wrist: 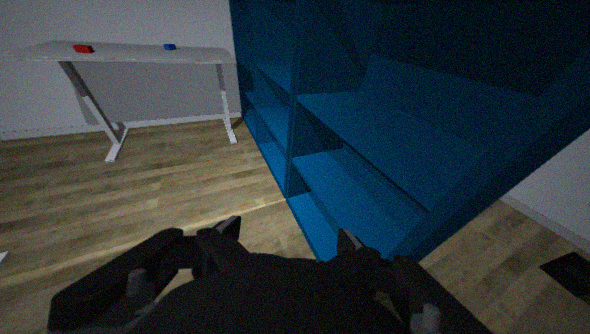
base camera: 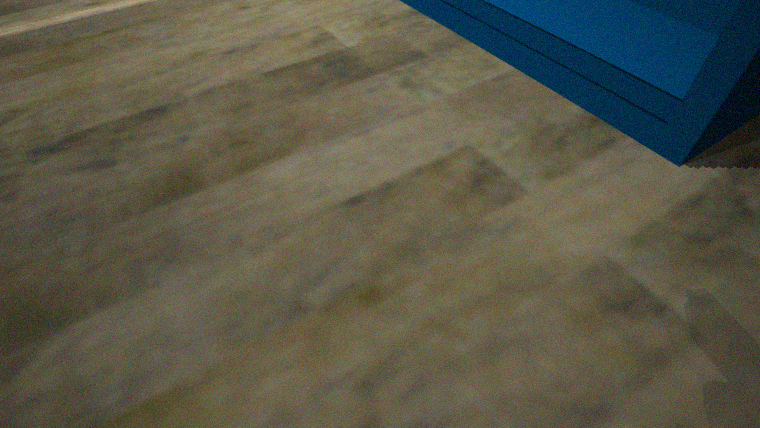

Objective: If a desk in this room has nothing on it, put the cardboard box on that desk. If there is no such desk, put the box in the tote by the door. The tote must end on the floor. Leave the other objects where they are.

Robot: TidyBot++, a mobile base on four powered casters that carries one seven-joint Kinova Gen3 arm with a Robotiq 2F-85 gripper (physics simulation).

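Places are measured from the arm's base along level axes (x ahead, y left, z up), in metres.
Pixels of known places: gripper, fingertip midpoint: [wrist: 288, 233].
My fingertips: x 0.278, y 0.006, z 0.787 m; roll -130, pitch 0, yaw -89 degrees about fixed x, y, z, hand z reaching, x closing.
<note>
Behind a point stands the place of what it marks.
A white desk [wrist: 135, 54] @(x 1.895, y 1.564, z 0.553 m) stands against the far wall at the upper left of the wrist view. A red block [wrist: 83, 48] @(x 1.732, y 1.838, z 0.584 m) and a small blue block [wrist: 170, 47] @(x 2.270, y 1.486, z 0.577 m) lie on its top. My gripper [wrist: 288, 233] @(x 0.278, y 0.006, z 0.787 m) is open, with its black fingers wide apart at the bottom of the wrist view and no object between them. The cardboard box and the tote do not show in either view.
A tall blue shelf unit [base camera: 563, 87] [wrist: 291, 125] stands close at the right. A dark flat object [wrist: 572, 272] @(x 0.971, y -2.171, z -0.393 m) lies on the floor at the lower right of the wrist view. A small white piece [wrist: 2, 257] @(x 0.525, y 1.745, z -0.371 m) shows at the left edge.
</note>
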